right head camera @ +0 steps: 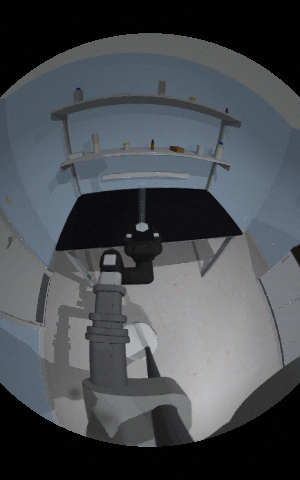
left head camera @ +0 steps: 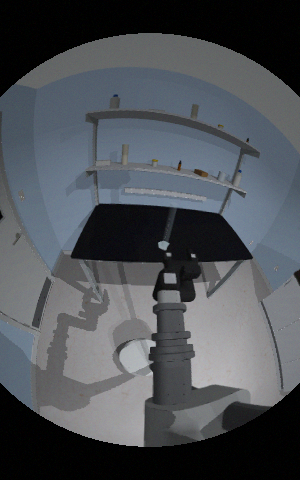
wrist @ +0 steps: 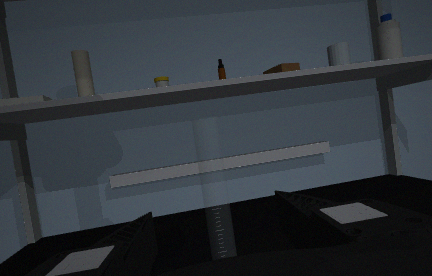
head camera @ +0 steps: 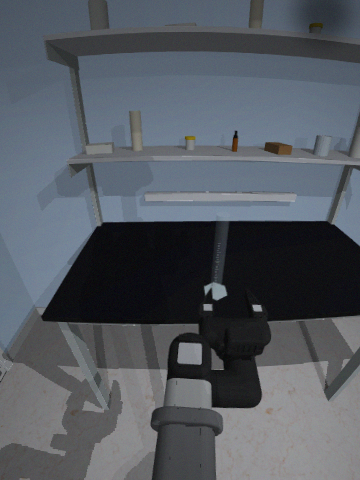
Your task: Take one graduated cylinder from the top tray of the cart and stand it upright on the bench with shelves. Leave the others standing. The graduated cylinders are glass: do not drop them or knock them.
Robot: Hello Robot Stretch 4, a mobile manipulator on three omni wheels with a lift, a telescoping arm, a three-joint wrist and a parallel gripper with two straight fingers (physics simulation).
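Frame: origin at the robot's base, x up, y back, z right, level; millimetres.
Seen in the pictures: gripper, fingertip midpoint: (right head camera: 141, 226) (left head camera: 177, 246) (wrist: 216, 220) (head camera: 228, 291); robot's base, link origin: (right head camera: 137, 339) (left head camera: 140, 356).
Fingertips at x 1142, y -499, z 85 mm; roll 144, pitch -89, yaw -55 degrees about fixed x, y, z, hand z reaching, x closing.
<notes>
Offsets run from my fingertips to a thing's top centre. "*": to the spot under its first point. Level surfaces: height alone.
A clear glass graduated cylinder {dx +79, dy -266, dz +4 mm} (head camera: 220, 255) (left head camera: 170, 225) (right head camera: 142, 205) (wrist: 220, 232) with a pale base stands upright on the black top of the bench {dx -256 mm} (head camera: 125, 270) (left head camera: 115, 230) (right head camera: 100, 215). My gripper (head camera: 230, 290) (left head camera: 180, 251) (right head camera: 142, 231) (wrist: 216, 220) is open and empty, at the bench's front edge, on the near side of the cylinder. In the wrist view the cylinder rises beyond and between the spread fingers, apart from both; its base is hidden there. The cart and its other cylinders do not show.
A lower shelf (head camera: 210, 157) (wrist: 175, 95) above the back of the bench holds bottles, jars and boxes; an upper shelf (head camera: 200, 44) is above it. A white rail (head camera: 220, 197) (wrist: 220, 164) runs along the wall behind the cylinder. Bench legs {* dx -644, dy -118, dz -568 mm} (head camera: 87, 365) stand below.
</notes>
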